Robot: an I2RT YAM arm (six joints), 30 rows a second.
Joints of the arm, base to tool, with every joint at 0 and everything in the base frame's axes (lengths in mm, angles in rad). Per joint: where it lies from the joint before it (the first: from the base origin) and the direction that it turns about. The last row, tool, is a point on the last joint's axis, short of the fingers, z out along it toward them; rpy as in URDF.
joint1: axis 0 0 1 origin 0.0 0.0 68.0
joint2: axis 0 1 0 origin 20.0 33.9 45.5
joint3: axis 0 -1 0 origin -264.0 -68.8 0.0
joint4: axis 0 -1 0 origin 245.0 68.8 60.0
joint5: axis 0 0 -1 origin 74.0 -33.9 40.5
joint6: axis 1 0 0 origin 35.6 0.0 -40.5
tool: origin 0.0 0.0 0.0 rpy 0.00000 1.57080 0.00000
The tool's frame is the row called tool.
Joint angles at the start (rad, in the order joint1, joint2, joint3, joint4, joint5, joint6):
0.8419 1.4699 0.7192 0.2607 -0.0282 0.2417
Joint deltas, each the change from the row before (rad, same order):
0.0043 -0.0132 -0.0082 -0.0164 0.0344 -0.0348
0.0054 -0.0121 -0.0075 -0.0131 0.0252 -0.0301
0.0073 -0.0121 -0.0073 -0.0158 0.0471 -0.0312
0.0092 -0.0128 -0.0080 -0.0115 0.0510 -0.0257
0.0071 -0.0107 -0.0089 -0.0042 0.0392 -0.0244
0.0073 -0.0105 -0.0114 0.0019 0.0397 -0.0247
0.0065 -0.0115 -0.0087 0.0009 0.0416 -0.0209
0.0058 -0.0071 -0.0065 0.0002 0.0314 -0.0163
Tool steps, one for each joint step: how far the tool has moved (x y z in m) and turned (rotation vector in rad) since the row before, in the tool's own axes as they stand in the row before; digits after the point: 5 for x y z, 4 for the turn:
0.00193 -0.00030 -0.00285 0.0324 0.0043 -0.0367
0.00174 0.00038 -0.00262 0.0217 0.0044 -0.0329
0.00195 0.00009 -0.00267 0.0420 0.0041 -0.0354
0.00168 0.00046 -0.00292 0.0435 0.0004 -0.0310
0.00161 0.00020 -0.00246 0.0331 -0.0017 -0.0283
0.00190 0.00015 -0.00243 0.0331 -0.0044 -0.0281
0.00083 -0.00018 -0.00266 0.0357 -0.0065 -0.0232
0.00097 0.00010 -0.00176 0.0263 -0.0026 -0.0189

